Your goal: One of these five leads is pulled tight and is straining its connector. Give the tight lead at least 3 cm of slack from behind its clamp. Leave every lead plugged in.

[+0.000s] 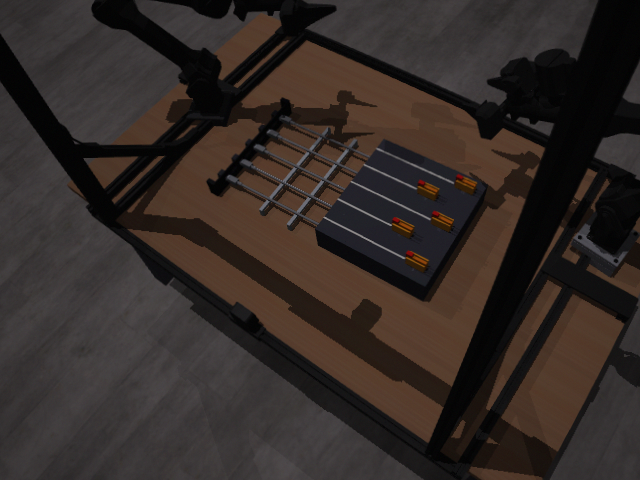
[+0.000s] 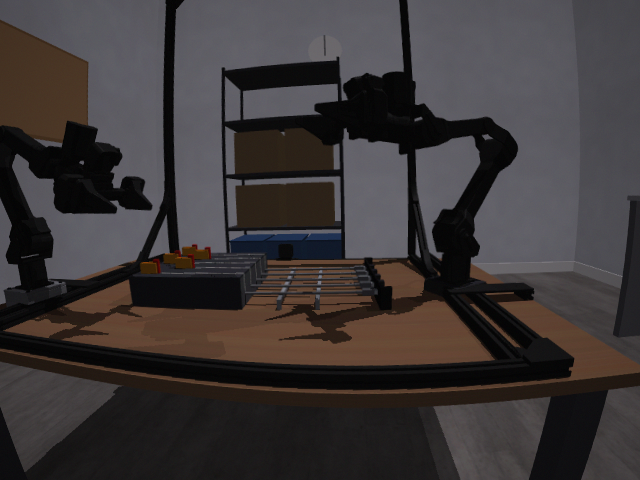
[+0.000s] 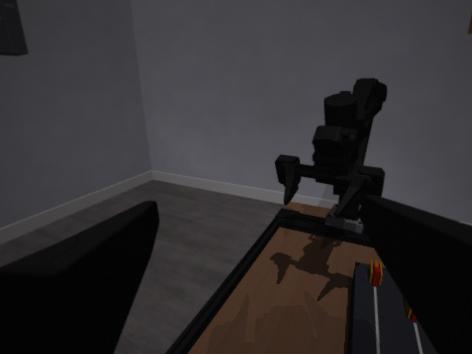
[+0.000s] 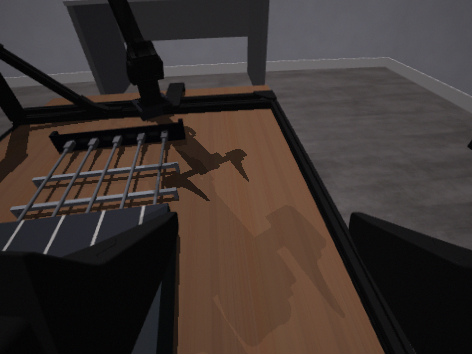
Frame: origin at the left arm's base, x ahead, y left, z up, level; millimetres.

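Where they show: left gripper, between the fingertips: (image 2: 304, 114) (image 3: 259, 208); right gripper, between the fingertips: (image 1: 475, 93) (image 2: 134, 209) (image 3: 309, 209) (image 4: 263, 221); left arm's base, origin of its link: (image 1: 209, 103) (image 2: 455, 280) (image 4: 152, 101); right arm's base, origin of its link: (image 1: 607, 235) (image 2: 35, 285) (image 3: 347, 213).
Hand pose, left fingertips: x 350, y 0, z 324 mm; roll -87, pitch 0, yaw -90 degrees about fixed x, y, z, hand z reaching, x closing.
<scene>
Each offset is from my left fingertips to the top centre of the thing. "*": to the spot under its first point. Level surfaces: height alone.
Five thin grey leads run side by side from grey connectors seated in a black bar (image 1: 216, 187) (image 2: 385, 298) (image 4: 181, 131), across two grey rails, to a dark block {dx +154, dy -298, dz -285 mm} (image 1: 368, 264) (image 2: 186, 291) (image 3: 362, 320). White lines cross the block top to five orange clamps with red tips, including the nearest clamp {* dx +188, dy -434, dz -266 mm} (image 1: 416, 261) and the farthest clamp {* dx +277, dy -248, dz -262 mm} (image 1: 465, 184) (image 3: 376, 274). All leads look nearly straight; I cannot tell which is tight. My left gripper (image 2: 310, 115) (image 3: 259, 208) is open, high above the table. My right gripper (image 1: 486, 107) (image 2: 132, 209) (image 4: 263, 221) is open, above the table beyond the block.
Black frame rails {* dx +79, dy +161, dz -331 mm} (image 1: 385, 67) (image 2: 310, 374) edge the wooden table {dz -351 mm} (image 1: 268, 268). Upright black posts (image 1: 43, 118) stand at its sides. A shelf rack (image 2: 224, 155) with boxes stands beyond the table. Arm shadows fall beside the leads and block.
</scene>
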